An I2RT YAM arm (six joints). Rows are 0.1 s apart.
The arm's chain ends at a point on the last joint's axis. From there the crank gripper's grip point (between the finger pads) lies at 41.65 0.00 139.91 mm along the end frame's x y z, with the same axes.
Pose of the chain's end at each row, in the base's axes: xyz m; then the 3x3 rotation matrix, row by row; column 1 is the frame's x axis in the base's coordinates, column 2 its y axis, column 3 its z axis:
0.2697, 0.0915, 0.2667; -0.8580, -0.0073, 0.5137; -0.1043, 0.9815, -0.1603; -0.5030, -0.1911, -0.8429
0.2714, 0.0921, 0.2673; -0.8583, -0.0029, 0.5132; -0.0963, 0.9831, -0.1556; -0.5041, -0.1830, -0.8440
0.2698, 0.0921, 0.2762; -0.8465, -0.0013, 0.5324; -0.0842, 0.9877, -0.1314; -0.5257, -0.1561, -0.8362
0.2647, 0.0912, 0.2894; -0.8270, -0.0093, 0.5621; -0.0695, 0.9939, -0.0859; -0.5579, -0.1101, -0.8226
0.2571, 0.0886, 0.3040; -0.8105, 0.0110, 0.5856; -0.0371, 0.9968, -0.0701; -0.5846, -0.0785, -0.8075
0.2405, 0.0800, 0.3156; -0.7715, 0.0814, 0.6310; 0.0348, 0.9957, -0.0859; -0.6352, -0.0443, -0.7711
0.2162, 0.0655, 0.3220; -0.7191, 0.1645, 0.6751; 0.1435, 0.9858, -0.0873; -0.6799, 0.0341, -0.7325
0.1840, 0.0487, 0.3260; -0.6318, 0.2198, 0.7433; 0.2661, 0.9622, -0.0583; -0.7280, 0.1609, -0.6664
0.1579, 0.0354, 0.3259; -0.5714, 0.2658, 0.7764; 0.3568, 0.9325, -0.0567; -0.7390, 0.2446, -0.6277
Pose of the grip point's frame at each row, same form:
0.3058, 0.0647, 0.1278; -0.8580, -0.0073, 0.5137; -0.1043, 0.9815, -0.1603; -0.5030, -0.1911, -0.8429
0.3075, 0.0663, 0.1282; -0.8583, -0.0029, 0.5132; -0.0963, 0.9831, -0.1556; -0.5041, -0.1830, -0.8440
0.3090, 0.0702, 0.1373; -0.8465, -0.0013, 0.5324; -0.0842, 0.9877, -0.1314; -0.5257, -0.1561, -0.8362
0.3089, 0.0763, 0.1511; -0.8270, -0.0093, 0.5621; -0.0695, 0.9939, -0.0859; -0.5579, -0.1101, -0.8226
0.3053, 0.0772, 0.1667; -0.8105, 0.0110, 0.5856; -0.0371, 0.9968, -0.0701; -0.5846, -0.0785, -0.8075
0.2967, 0.0694, 0.1813; -0.7715, 0.0814, 0.6310; 0.0348, 0.9957, -0.0859; -0.6352, -0.0443, -0.7711
0.2807, 0.0593, 0.1912; -0.7191, 0.1645, 0.6751; 0.1435, 0.9858, -0.0873; -0.6799, 0.0341, -0.7325
0.2617, 0.0516, 0.2024; -0.6318, 0.2198, 0.7433; 0.2661, 0.9622, -0.0583; -0.7280, 0.1609, -0.6664
0.2427, 0.0423, 0.2073; -0.5714, 0.2658, 0.7764; 0.3568, 0.9325, -0.0567; -0.7390, 0.2446, -0.6277

